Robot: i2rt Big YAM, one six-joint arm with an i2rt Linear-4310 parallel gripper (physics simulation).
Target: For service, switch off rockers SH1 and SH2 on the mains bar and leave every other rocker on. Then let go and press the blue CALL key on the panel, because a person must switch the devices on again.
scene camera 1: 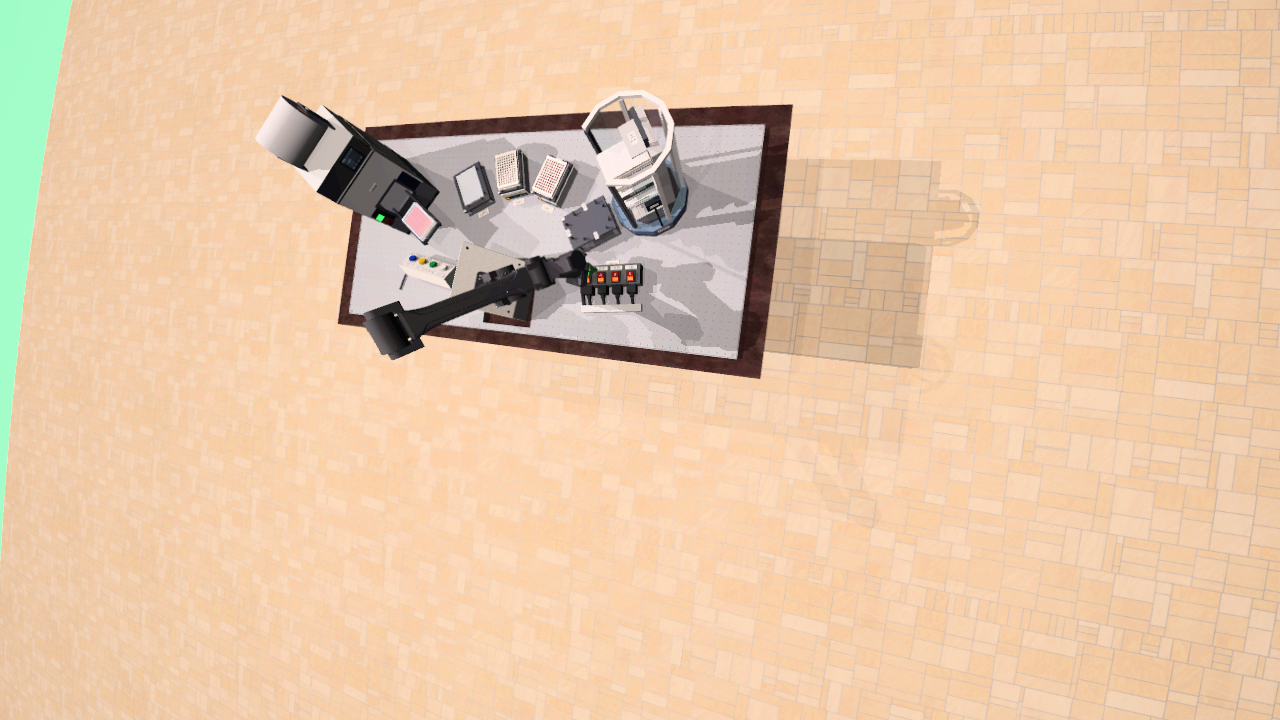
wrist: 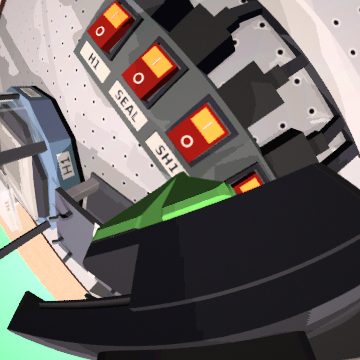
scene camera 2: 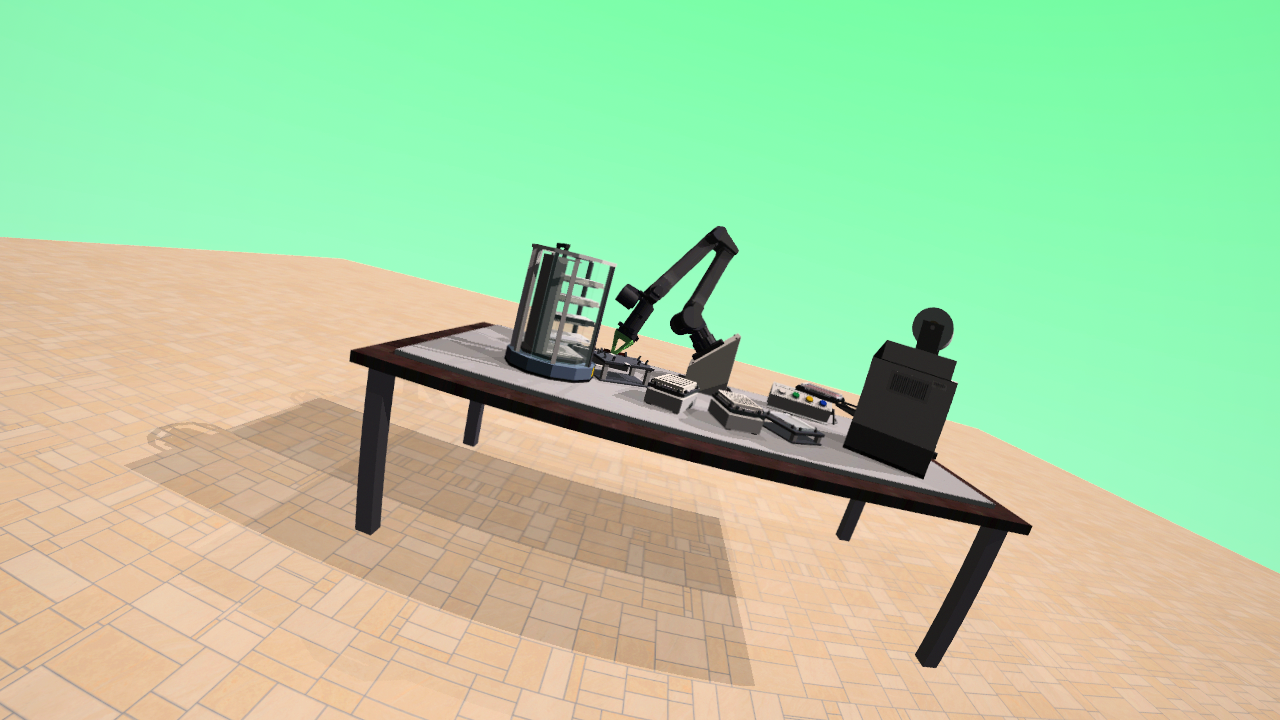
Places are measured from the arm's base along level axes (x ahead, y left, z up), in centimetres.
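Where they show: gripper, fingertip midpoint: (scene camera 1: 596,269) (wrist: 182,179); arm's base, link origin: (scene camera 2: 709,351).
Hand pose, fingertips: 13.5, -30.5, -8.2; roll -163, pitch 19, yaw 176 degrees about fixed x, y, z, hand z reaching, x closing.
Things, the pixels of their top centre, and the offset from my fingertips, as dx, dy, dz. Level surfaces: height alone.
- grey mains bar, top centre: (wrist: 212,59) (scene camera 1: 607,286) (scene camera 2: 600,345) -5.3, -5.6, +1.2
- table, surface height: dz -4.1
- SEAL, top centre: (wrist: 143,69) (scene camera 1: 615,276) -1.6, -7.4, +1.2
- SH1, top centre: (wrist: 194,134) -2.6, -2.5, +1.2
- fourth rocker, top centre: (wrist: 242,203) -3.6, +2.4, +1.2
- key panel, top centre: (scene camera 2: 803,391) (scene camera 1: 422,267) -10.1, +66.1, +4.3
- blue key, top centre: (scene camera 2: 823,400) (scene camera 1: 410,257) -7.2, +73.3, +3.3
- dark grey block, top centre: (wrist: 89,270) (scene camera 2: 623,354) (scene camera 1: 586,220) +14.4, +5.5, +3.5
The grey mains bar (scene camera 1: 610,299) (scene camera 2: 617,367) (wrist: 191,86) lies on the table (scene camera 1: 716,295) in front of the arm. In the wrist view its red rockers H1 (wrist: 111,21), SEAL (wrist: 150,71) and SH1 (wrist: 197,132) each show a bright orange half at the I side. A fourth rocker (wrist: 248,183) peeks out lit beside my fingers; its label is hidden. My gripper (scene camera 1: 586,266) (scene camera 2: 620,345) (wrist: 182,179) is shut, empty, its green tips low over the bar's end by that fourth rocker. The key panel (scene camera 1: 440,273) (scene camera 2: 787,405) with the blue key (scene camera 1: 412,257) (scene camera 2: 822,403) lies left of the arm.
A glass carousel tower on a blue base (scene camera 1: 666,219) (scene camera 2: 546,367) (wrist: 53,128) stands just behind the bar. A dark grey block (scene camera 1: 590,223), three well-plate trays (scene camera 1: 510,172), and a black device (scene camera 1: 366,175) (scene camera 2: 899,407) sit further along. An angled stand (scene camera 2: 716,365) is by the arm's base.
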